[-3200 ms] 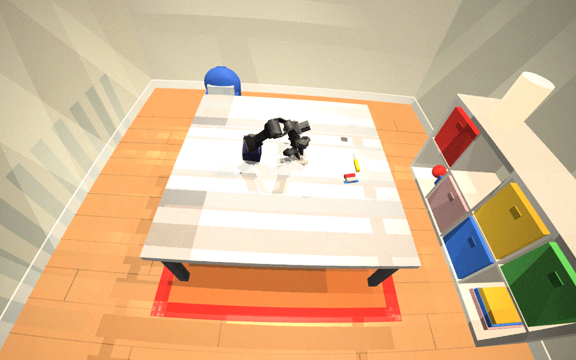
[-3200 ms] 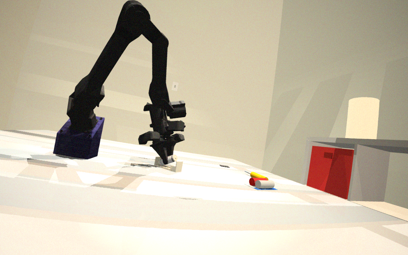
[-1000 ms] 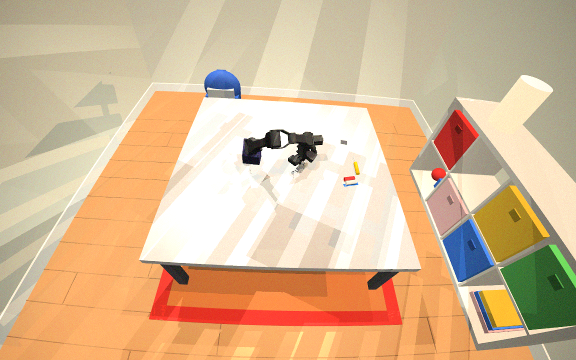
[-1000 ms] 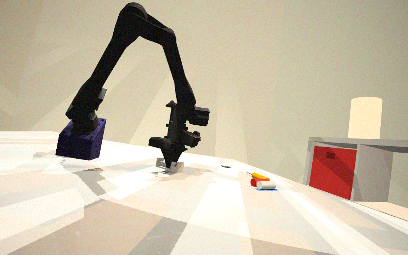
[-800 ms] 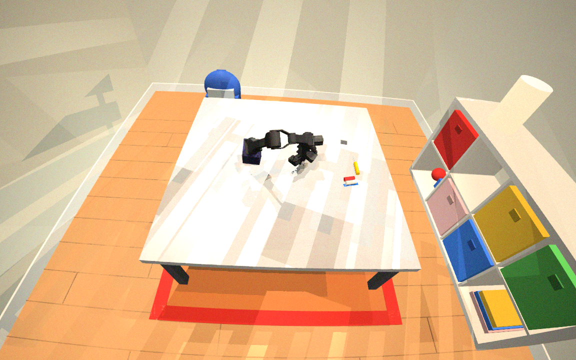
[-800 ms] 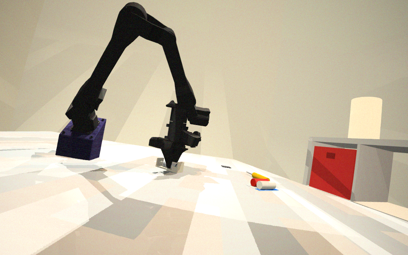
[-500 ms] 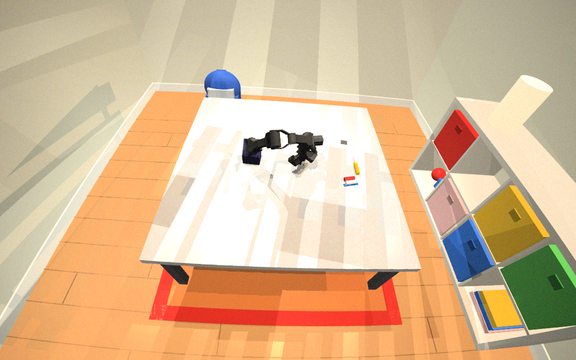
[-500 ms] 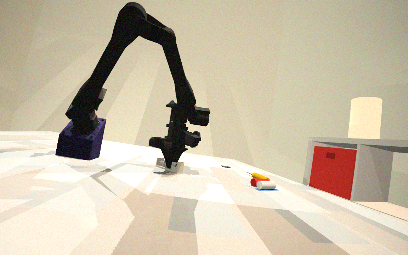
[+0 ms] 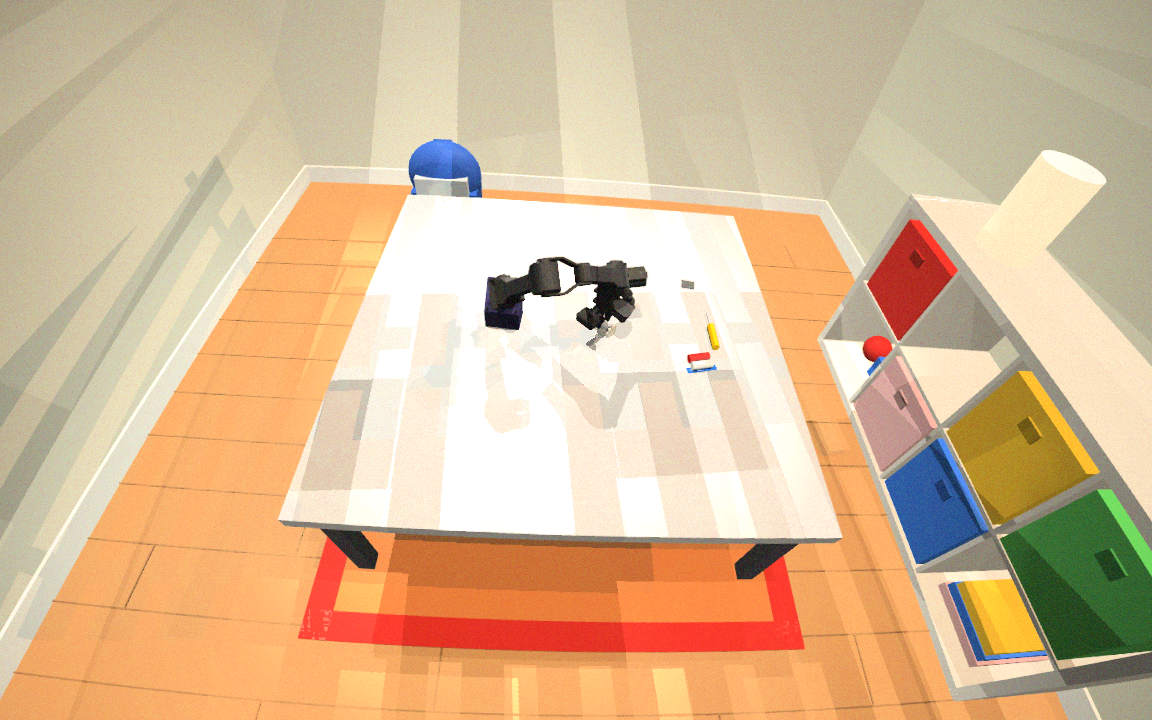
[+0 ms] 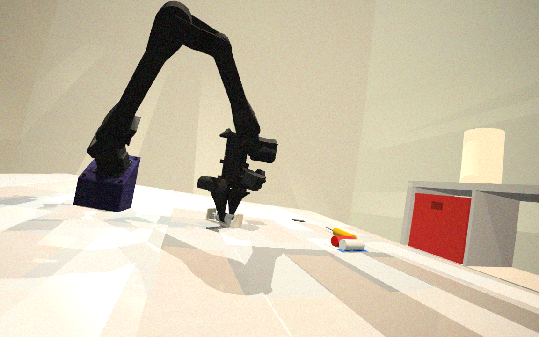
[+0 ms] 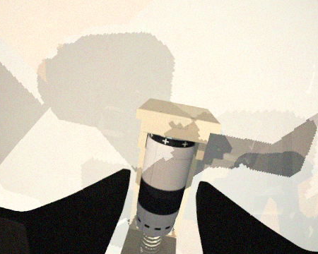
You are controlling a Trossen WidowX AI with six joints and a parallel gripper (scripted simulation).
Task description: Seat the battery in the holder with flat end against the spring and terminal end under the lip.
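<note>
Right now my gripper tip is right at the battery. The rest, counted from my gripper tip: small dark chip 270 mm ahead, 260 mm to the left, 20 mm below; then yellow-handled screwdriver 330 mm ahead, 60 mm to the left, 10 mm below.
</note>
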